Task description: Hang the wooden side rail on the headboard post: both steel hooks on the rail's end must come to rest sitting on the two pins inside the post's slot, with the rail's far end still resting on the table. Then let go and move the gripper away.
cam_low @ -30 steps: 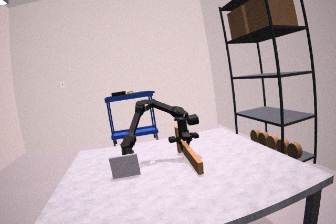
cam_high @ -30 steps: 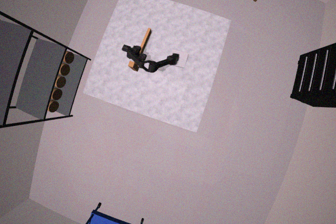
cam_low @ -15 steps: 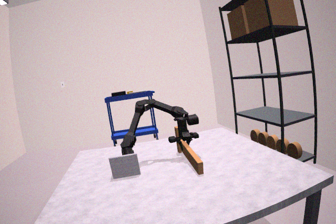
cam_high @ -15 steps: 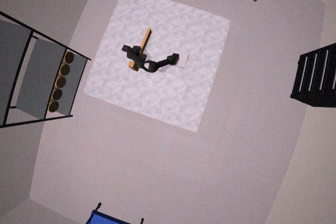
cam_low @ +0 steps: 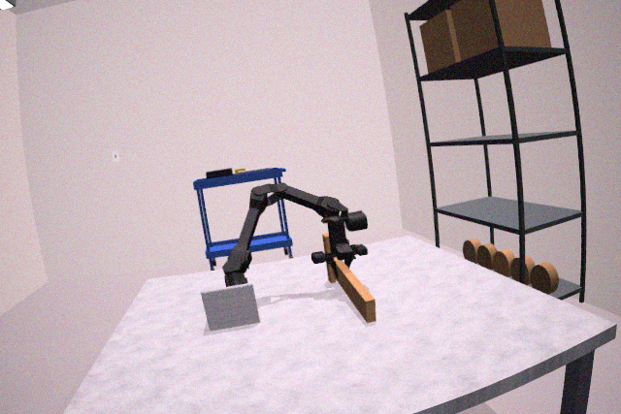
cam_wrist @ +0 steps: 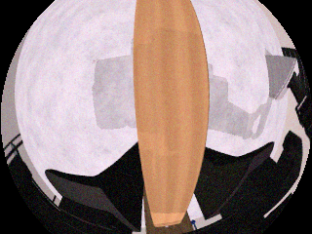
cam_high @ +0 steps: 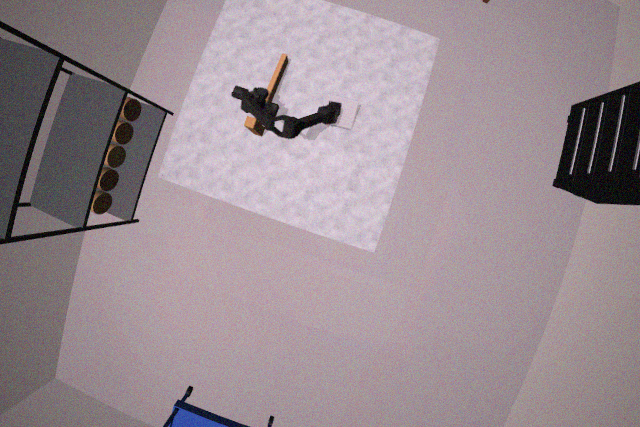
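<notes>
Now: the headboard post 100 mm to the left of my gripper tip, 40 mm above it and 10 mm ahead of it.
</notes>
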